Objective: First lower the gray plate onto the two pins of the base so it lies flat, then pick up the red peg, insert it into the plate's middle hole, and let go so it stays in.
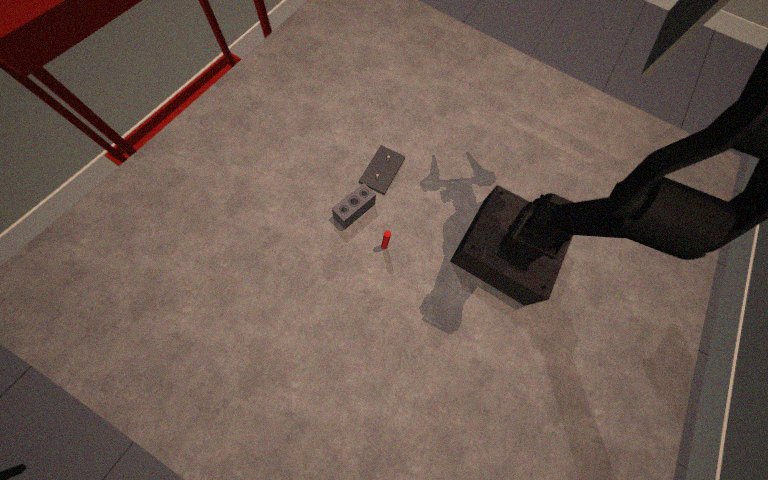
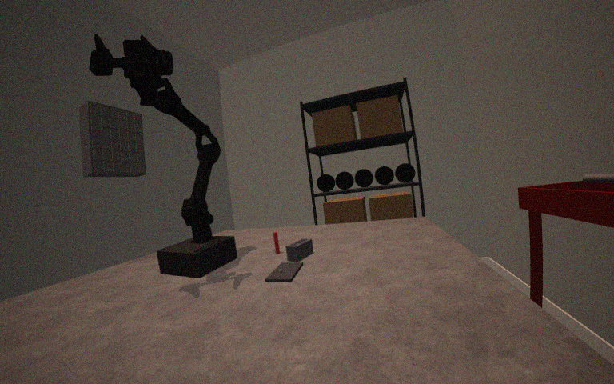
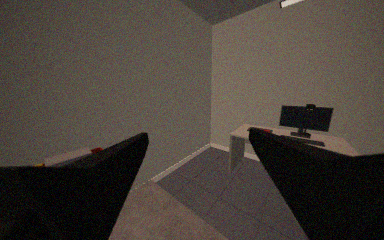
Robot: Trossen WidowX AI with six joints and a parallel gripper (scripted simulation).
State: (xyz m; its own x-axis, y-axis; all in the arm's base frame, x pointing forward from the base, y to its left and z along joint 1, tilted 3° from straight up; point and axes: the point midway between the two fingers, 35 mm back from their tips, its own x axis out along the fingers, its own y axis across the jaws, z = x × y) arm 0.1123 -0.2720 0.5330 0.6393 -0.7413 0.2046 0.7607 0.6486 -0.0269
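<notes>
Now: the gray plate 20 cm ahead of my gripper tip, 40 cm to the left of it and 57 cm below it. The rest, counted from my gripper tip: flat dark base (20 cm ahead, 27 cm to the left, 60 cm below); red peg (9 cm ahead, 44 cm to the left, 56 cm below).
</notes>
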